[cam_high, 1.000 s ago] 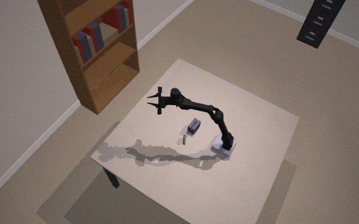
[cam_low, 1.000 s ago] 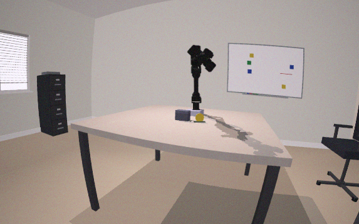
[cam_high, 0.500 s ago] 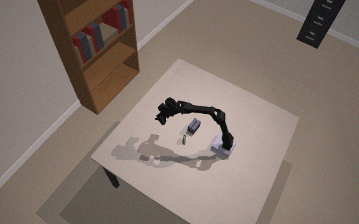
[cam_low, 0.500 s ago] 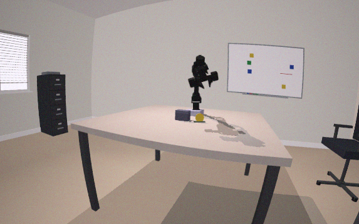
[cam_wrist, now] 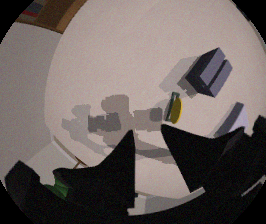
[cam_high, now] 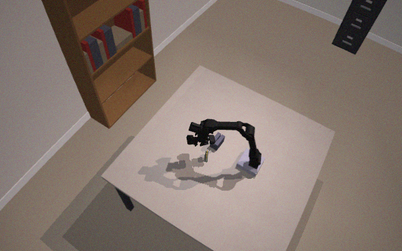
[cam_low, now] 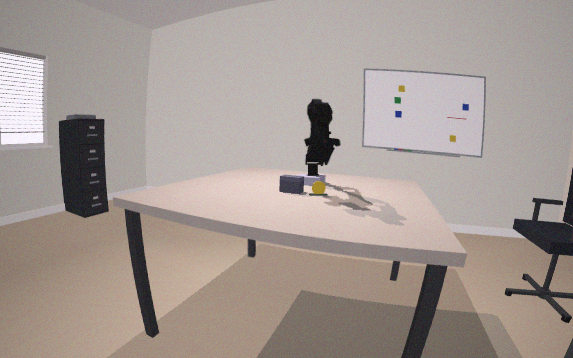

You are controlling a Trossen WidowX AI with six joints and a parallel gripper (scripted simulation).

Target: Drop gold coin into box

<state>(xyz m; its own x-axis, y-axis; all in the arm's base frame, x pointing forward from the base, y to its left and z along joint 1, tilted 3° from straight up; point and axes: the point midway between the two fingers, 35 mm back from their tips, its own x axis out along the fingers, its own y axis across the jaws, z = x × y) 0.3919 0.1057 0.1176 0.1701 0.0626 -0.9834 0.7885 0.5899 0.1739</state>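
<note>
Right now my gripper tip is 70 mm past the gold coin, 30 mm to the left of it and 110 mm above it.
</note>
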